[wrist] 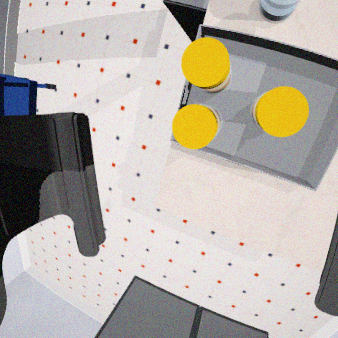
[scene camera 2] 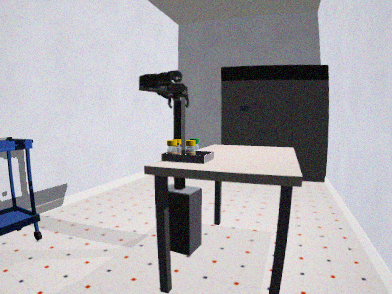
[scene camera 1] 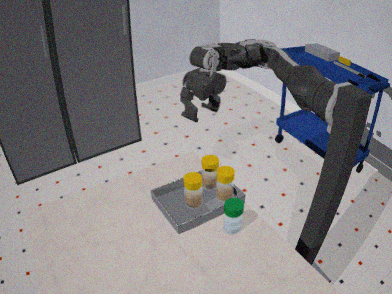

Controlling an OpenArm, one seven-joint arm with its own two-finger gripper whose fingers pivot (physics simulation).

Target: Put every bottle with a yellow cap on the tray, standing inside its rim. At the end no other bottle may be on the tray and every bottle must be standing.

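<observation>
Three bottles with yellow caps stand upright inside the rim of the grey tray (scene camera 1: 170, 216) (scene camera 2: 202, 158) (wrist: 305, 157): a front-left one (scene camera 1: 193, 191) (scene camera 2: 191, 146) (wrist: 282, 111), a back one (scene camera 1: 210, 170) (scene camera 2: 172, 145) (wrist: 194, 126) and a right one (scene camera 1: 225, 184) (wrist: 205, 63), as scene camera 1 shows them. A green-capped bottle (scene camera 1: 233, 216) (scene camera 2: 195, 141) stands upright on the table outside the tray, beside its wall; its pale body (wrist: 279, 8) is cut off at the top of the wrist view. My gripper (scene camera 1: 204, 114) (scene camera 2: 179, 106) (wrist: 194, 192) is open and empty, high above the tray.
The tray lies near an edge of the table (scene camera 1: 115, 250) (scene camera 2: 250, 160). A blue cart (scene camera 1: 320, 65) (scene camera 2: 15, 145) (wrist: 17, 97) stands on the floor away from the table. A dark cabinet (scene camera 1: 95, 75) (wrist: 155, 310) stands beyond the table.
</observation>
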